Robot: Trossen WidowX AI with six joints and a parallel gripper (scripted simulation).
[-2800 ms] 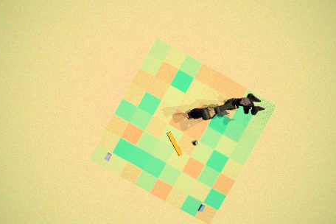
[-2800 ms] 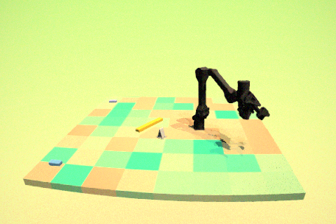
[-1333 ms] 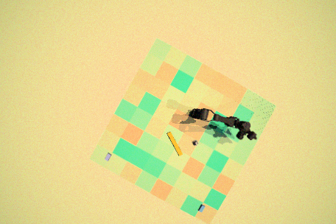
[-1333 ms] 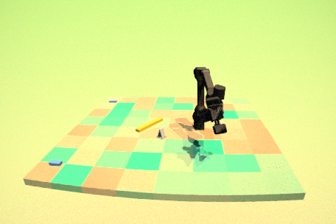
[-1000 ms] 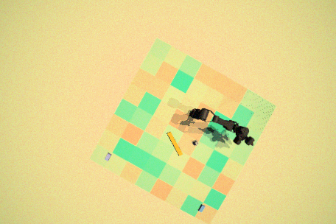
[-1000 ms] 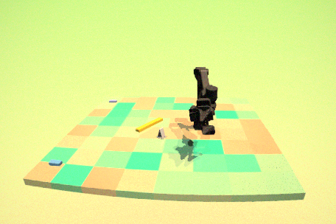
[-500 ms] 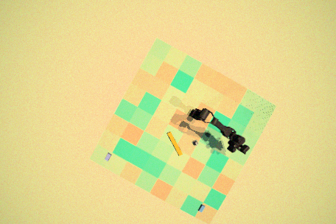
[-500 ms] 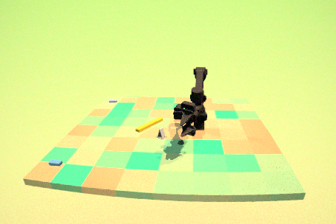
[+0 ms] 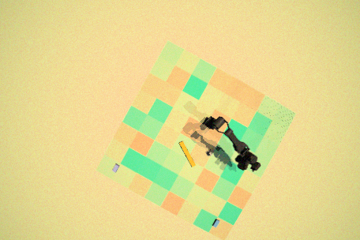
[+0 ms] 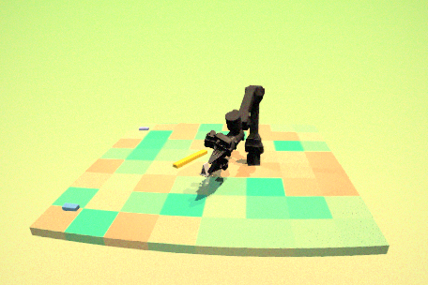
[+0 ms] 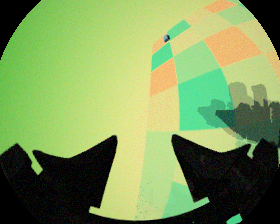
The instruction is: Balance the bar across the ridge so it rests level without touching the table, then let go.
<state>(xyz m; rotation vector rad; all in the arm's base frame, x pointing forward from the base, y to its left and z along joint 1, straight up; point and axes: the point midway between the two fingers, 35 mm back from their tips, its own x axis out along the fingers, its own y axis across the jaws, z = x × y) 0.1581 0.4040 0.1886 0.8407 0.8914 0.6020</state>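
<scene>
Now: gripper tip 15 cm short of the yellow bar, 45 cm to the left of it and 17 cm above it.
</scene>
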